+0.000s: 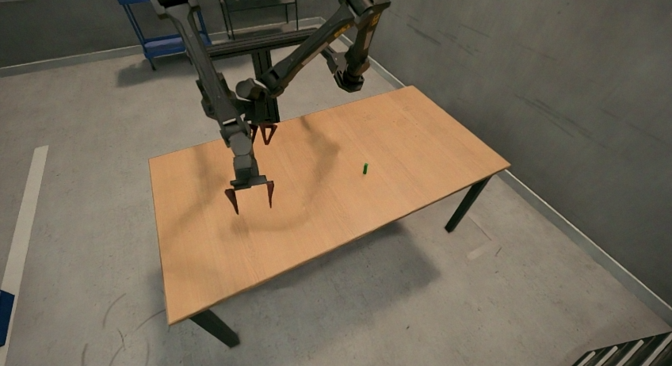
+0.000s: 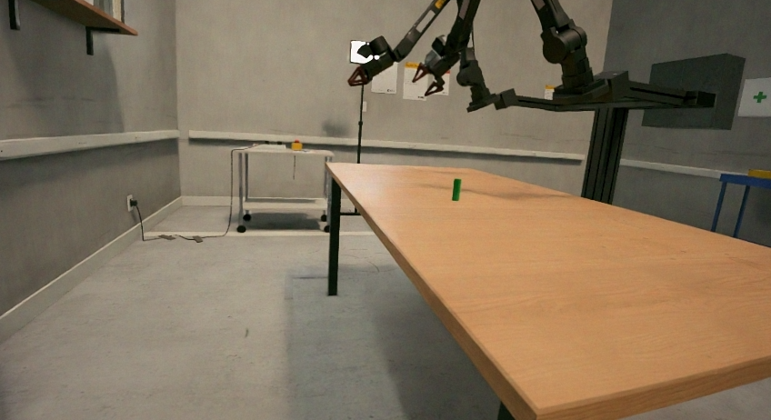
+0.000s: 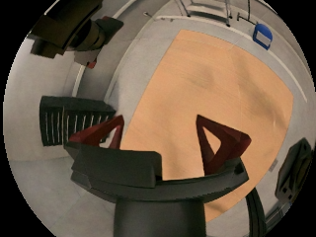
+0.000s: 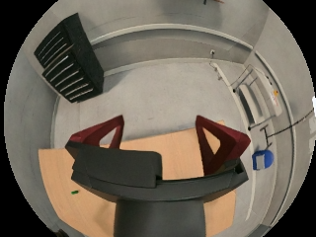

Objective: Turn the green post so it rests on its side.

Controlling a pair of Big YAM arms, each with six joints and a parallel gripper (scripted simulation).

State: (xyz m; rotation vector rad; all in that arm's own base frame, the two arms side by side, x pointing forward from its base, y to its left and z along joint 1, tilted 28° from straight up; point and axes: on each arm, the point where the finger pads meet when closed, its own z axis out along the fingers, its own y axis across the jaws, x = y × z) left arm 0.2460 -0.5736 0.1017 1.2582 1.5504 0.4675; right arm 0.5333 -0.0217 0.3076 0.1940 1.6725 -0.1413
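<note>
Right now the green post is 490 mm to the left of my left hand and 340 mm below it.
</note>
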